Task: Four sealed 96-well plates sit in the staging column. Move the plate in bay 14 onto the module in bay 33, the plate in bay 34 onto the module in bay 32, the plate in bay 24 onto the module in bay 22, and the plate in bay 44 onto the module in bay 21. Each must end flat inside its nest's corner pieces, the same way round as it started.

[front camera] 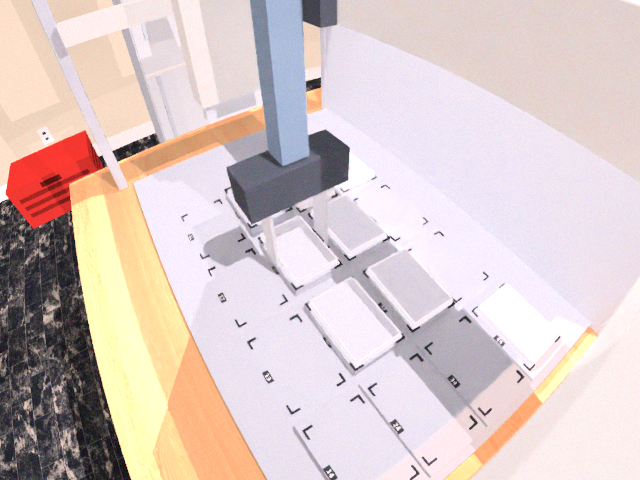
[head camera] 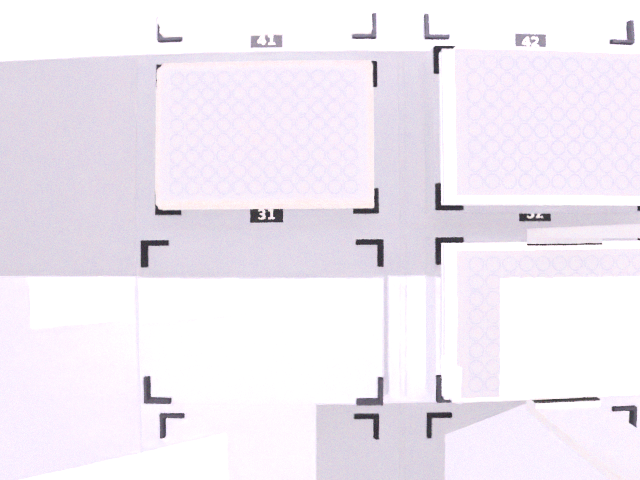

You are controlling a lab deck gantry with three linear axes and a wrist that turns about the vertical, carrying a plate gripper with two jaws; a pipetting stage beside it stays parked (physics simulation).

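Seen in the pictures: gripper, fingertip midpoint: (front camera: 298,248) (head camera: 558,319); robot's base, link origin: (front camera: 183,217).
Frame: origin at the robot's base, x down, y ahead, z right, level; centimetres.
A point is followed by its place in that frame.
A plate (front camera: 299,250) {y 23.8, x -3.4, z -14.8 cm} (head camera: 478,320) {y 17.9, x -3.4, z -15.3 cm} sits level in bay 22, within the corner pieces. My gripper (front camera: 301,254) {y 22.7, x -2.6, z -15.1 cm} (head camera: 566,321) {y 22.7, x -2.6, z -15.1 cm} is down with a jaw against each long side of it, shut on it. A plate (front camera: 410,289) {y 40.4, x -3.3, z -25.2 cm} lies in bay 33, another plate (front camera: 356,227) {y 24.9, x -3.3, z -26.0 cm} (head camera: 542,124) {y 21.4, x -3.3, z -25.6 cm} in bay 32. The plate (front camera: 516,320) {y 55.2, x -2.9, z -35.9 cm} of bay 44 lies in the staging column; bays 14, 24 and 34 hold no plate. The module (head camera: 258,335) {y 6.2, x -1.9, z -14.2 cm} in bay 21 is bright and bears no plate; the gripper partly hides that bay in the front view.
Another plate (front camera: 354,322) {y 40.0, x -3.3, z -14.4 cm} lies in bay 23, next to the held plate. A cream-edged plate (head camera: 266,134) {y 6.6, x -1.4, z -25.5 cm} lies in bay 31. A pale wall (front camera: 465,155) {y 27.8, x -12.1, z -49.9 cm} runs along the deck's far side. A red cabinet (front camera: 51,175) stands beyond the wooden table edge (front camera: 103,289) {y 7.7, x 1.0, z 20.6 cm}.
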